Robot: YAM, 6 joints.
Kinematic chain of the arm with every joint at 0, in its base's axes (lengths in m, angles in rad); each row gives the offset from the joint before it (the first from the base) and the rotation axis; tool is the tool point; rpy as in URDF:
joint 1: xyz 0 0 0.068 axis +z
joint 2: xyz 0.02 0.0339 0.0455 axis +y
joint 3: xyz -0.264 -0.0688 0 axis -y
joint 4: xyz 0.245 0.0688 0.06 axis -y
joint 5: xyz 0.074 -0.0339 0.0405 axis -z
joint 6: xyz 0.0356 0 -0.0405 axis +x
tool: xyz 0 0 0 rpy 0 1.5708 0
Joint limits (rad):
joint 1: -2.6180..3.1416
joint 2: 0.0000..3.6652
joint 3: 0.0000..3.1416
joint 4: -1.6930..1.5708
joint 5: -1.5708..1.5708
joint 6: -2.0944..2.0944
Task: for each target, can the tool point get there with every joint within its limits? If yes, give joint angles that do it. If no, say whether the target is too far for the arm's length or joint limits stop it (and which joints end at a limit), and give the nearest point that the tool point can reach.
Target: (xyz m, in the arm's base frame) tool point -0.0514 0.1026 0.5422
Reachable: yes | joints 1.9530 0.8791 1.5307 -0.3798 -0.2692 -1.5119
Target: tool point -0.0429 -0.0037 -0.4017
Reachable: no: joint limits stop it (at a limit: joint 1, joint 2) | nearest point -0.0775 -0.0012 -0.3373 | short by 0.073 m
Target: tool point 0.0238 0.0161 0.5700
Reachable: yes | joints 0.4233 0.7347 1.6237 -0.3983 -0.1393 1.7563
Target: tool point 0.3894 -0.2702 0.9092
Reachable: no: too far | nearest point 0.2712 -0.1882 0.6571 | short by 0.290 m
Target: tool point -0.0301 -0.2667 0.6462
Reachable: yes | joints 1.3898 0.9769 2.8986 -0.3556 0.5429 -0.1260
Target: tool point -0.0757 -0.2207 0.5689
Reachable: yes | joints 1.2370 0.5199 1.6384 1.2351 0.0229 1.1121
